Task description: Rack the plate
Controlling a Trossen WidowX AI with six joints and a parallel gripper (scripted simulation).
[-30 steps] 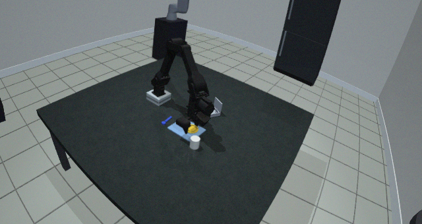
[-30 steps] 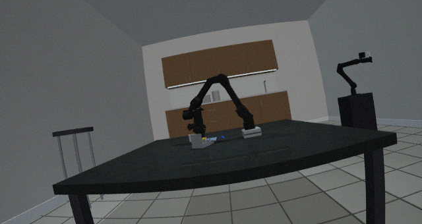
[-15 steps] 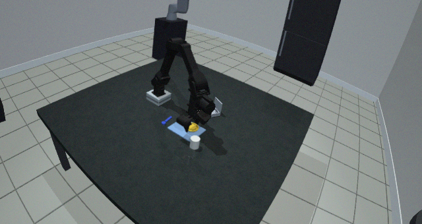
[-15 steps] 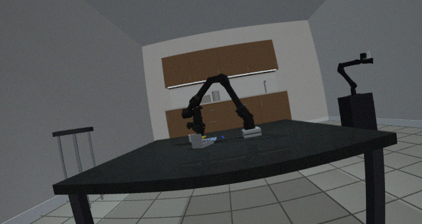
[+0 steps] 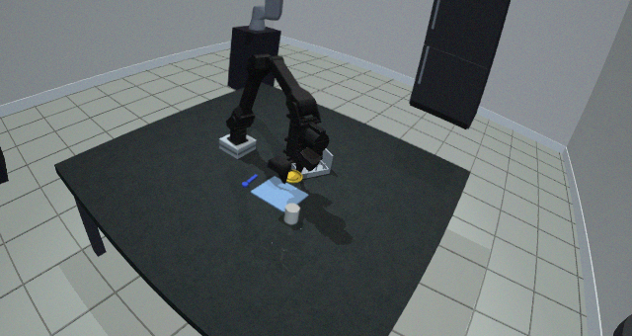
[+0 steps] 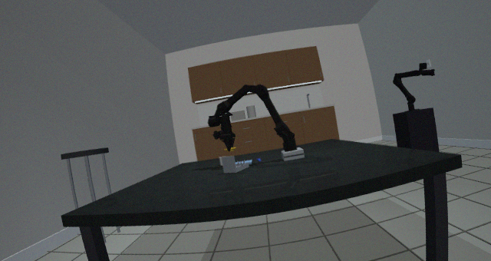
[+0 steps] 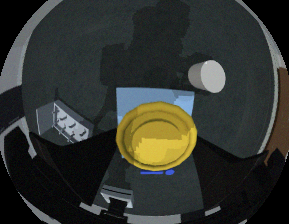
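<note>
Right now my gripper tip is 19 cm to the right of the dish rack, 7 cm past it and 6 cm above it. Round my gripper tip: light blue mat 8 cm below, 4 cm behind; then yellow plate 1 cm above; then white cup 7 cm to the right, 7 cm ahead, 6 cm below.
</note>
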